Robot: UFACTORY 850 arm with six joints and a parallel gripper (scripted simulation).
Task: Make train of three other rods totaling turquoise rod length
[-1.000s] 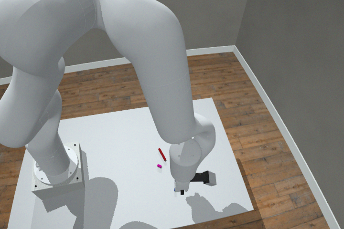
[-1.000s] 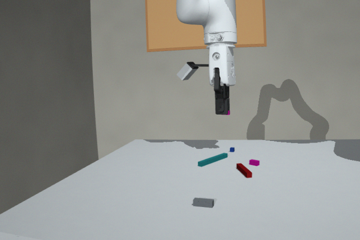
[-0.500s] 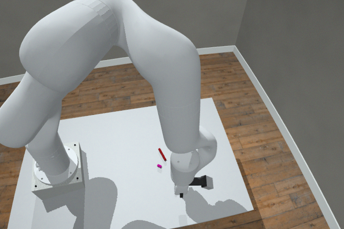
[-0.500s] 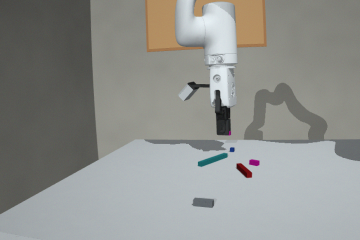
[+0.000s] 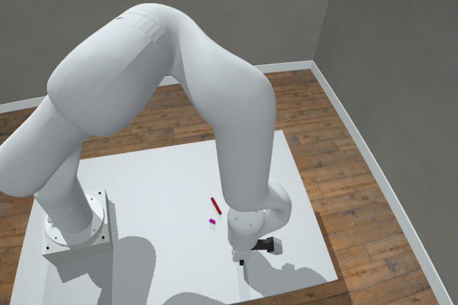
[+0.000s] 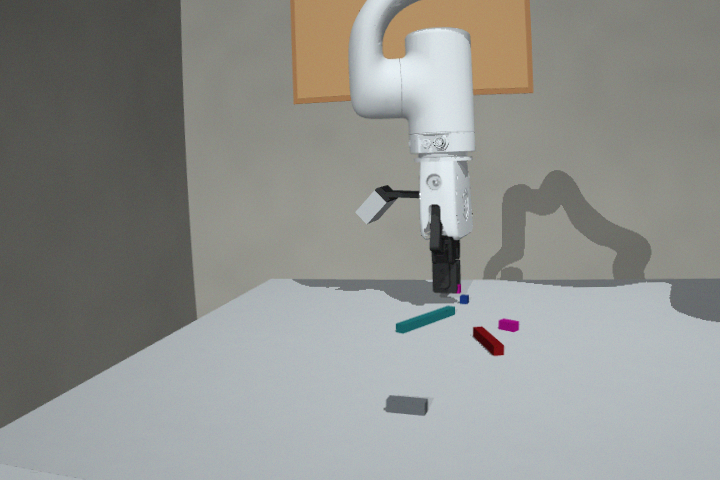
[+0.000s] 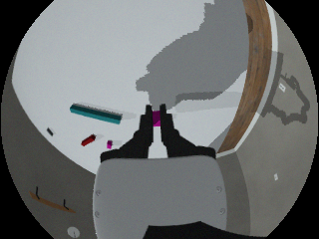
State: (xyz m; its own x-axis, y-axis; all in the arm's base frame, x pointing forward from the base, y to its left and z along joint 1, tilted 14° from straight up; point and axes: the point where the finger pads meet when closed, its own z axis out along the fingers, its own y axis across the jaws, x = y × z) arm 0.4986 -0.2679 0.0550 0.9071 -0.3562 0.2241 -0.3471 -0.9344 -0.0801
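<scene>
My gripper is now 2 cm past the blue rod, 1 cm to the right of it and 3 cm above it. From my hand the other things lie so: turquoise rod 4 cm ahead, 10 cm to the left, 3 cm below; then grey rod 7 cm ahead, 35 cm to the left, 3 cm below; then red rod 2 cm behind, 19 cm to the left, 3 cm below.
</scene>
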